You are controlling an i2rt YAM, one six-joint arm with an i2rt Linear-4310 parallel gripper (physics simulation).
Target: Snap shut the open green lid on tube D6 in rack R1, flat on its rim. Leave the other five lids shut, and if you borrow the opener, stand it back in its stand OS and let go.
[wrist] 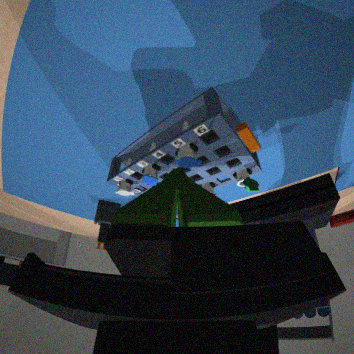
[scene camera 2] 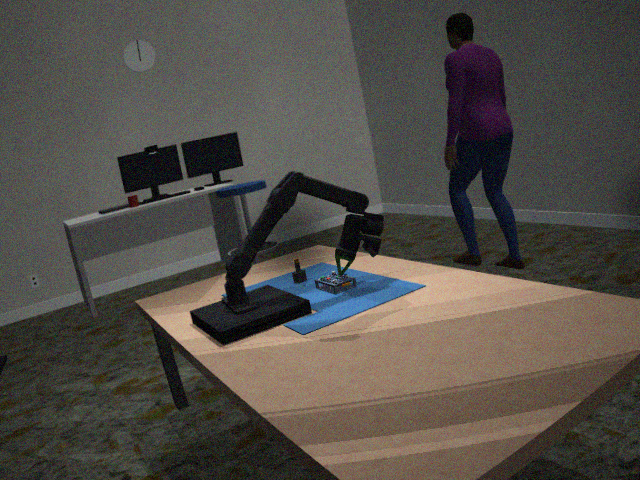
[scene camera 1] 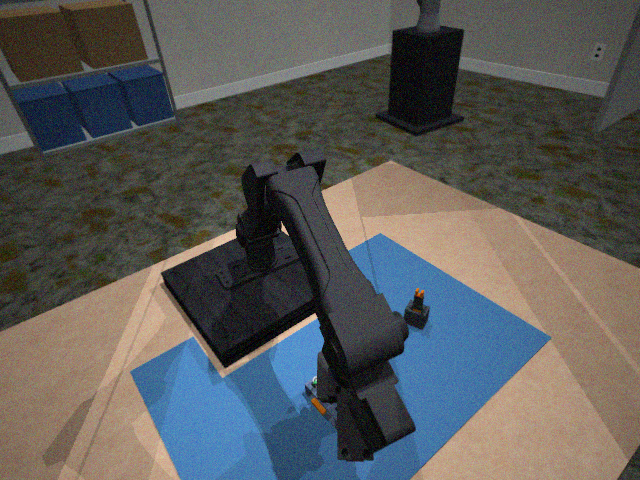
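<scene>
Rack R1 stands on the blue mat, partly hidden by the arm and fingers. In the wrist view, the green lid at the column-6 far corner stands off a pale tube rim and looks open. A white lid and two blue lids show; the other lids are mostly hidden behind the fingers. My gripper is shut and empty, tips over the rack; contact is unclear. The opener stands in its stand.
The rack has an orange block on one side. The blue mat lies on the wooden table. The arm's black base stands beside the mat. A person stands beyond the table.
</scene>
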